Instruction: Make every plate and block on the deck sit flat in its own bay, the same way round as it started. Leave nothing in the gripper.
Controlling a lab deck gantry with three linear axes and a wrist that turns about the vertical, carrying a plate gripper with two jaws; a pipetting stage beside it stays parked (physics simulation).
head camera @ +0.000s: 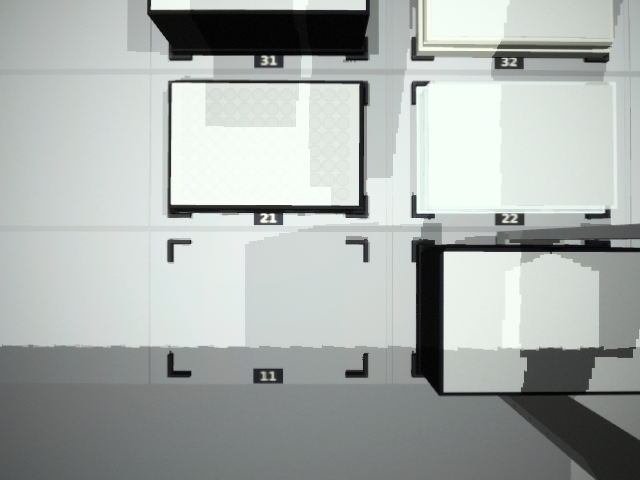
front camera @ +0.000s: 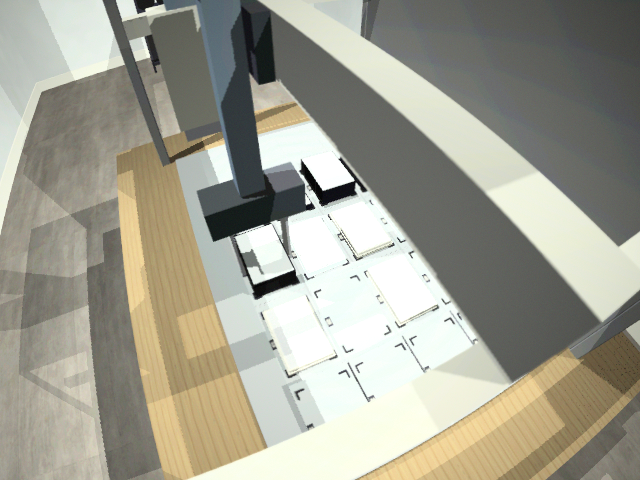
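Note:
My gripper is open around the tall black block with a white top in bay 12, low, with a small gap at the upper jaw; the far jaw is hidden in the front view. The block looks flat. A low black plate with wells lies in bay 21, hidden by the gripper body in the front view. A tall black block stands in bay 31. A clear plate lies in bay 22. Cream plates lie in bay 32, beside 22, and nearer the front.
Bay 11 shows its corner marks and bare deck beside the block in 12. The parked pipetting stage hangs behind the gripper. A pale frame beam with a grey side crosses the front view and hides the deck's right part.

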